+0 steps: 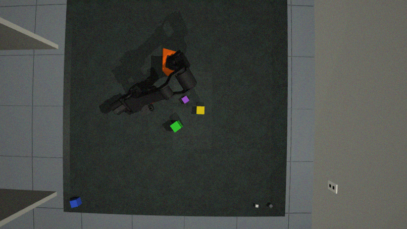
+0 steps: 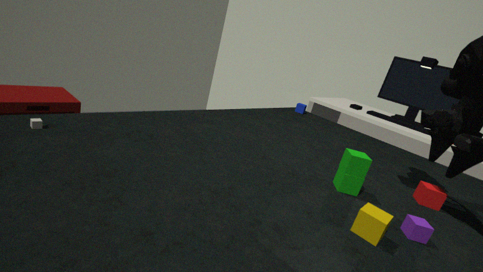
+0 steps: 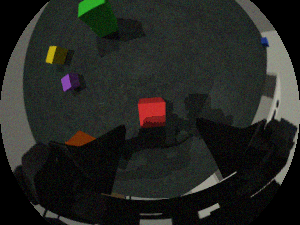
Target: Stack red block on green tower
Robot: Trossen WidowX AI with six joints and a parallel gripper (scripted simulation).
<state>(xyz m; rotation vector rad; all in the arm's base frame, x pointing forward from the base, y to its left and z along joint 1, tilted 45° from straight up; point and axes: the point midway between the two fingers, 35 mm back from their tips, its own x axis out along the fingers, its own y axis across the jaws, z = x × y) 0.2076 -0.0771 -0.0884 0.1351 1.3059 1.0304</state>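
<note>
Now: gripper tip 6 cm above the red block and 1 cm past it. The rest, counted from my gripper tip: blue block (63 cm ahead, 36 cm to the right, 7 cm below); then yellow block (30 cm to the left, 7 cm below, 1 cm ahead); then purple block (21 cm to the left, 7 cm below, 3 cm behind).
</note>
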